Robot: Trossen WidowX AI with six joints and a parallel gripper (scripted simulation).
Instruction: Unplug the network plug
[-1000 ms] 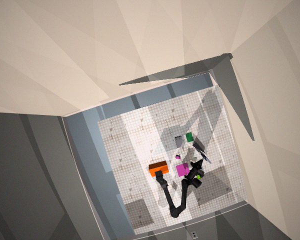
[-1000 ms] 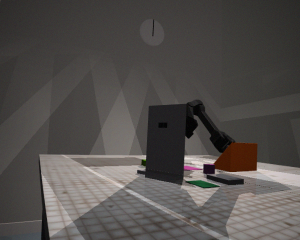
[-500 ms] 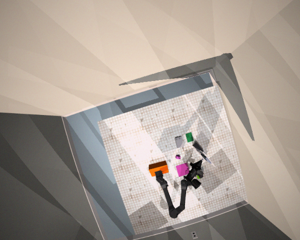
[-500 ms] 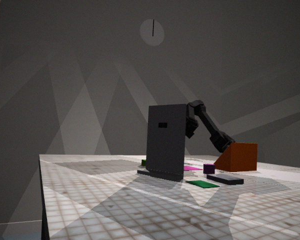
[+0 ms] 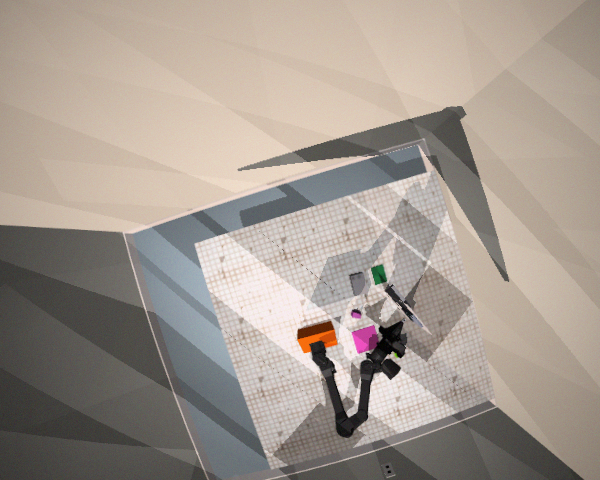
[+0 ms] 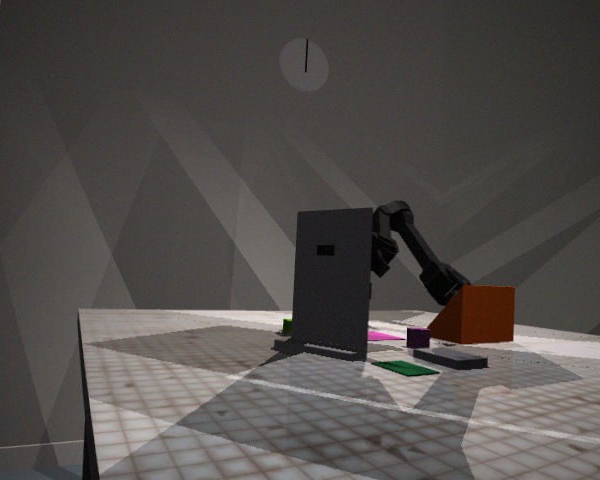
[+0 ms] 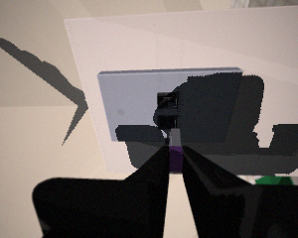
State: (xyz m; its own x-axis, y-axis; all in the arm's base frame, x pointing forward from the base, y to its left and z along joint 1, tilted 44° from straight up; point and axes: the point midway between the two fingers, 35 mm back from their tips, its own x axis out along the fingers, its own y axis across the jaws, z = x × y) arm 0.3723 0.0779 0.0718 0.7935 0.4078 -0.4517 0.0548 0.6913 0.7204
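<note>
The flat magenta square is 15 cm behind my gripper tip, 11 cm to the right of it and 18 cm below it. From my gripper tip the other things lie so: flat green square: 1 cm ahead, 19 cm to the left, 18 cm below; then purple network plug: right at my gripper tip; then upright panel: 6 cm ahead, 2 cm to the left, 6 cm below.
</note>
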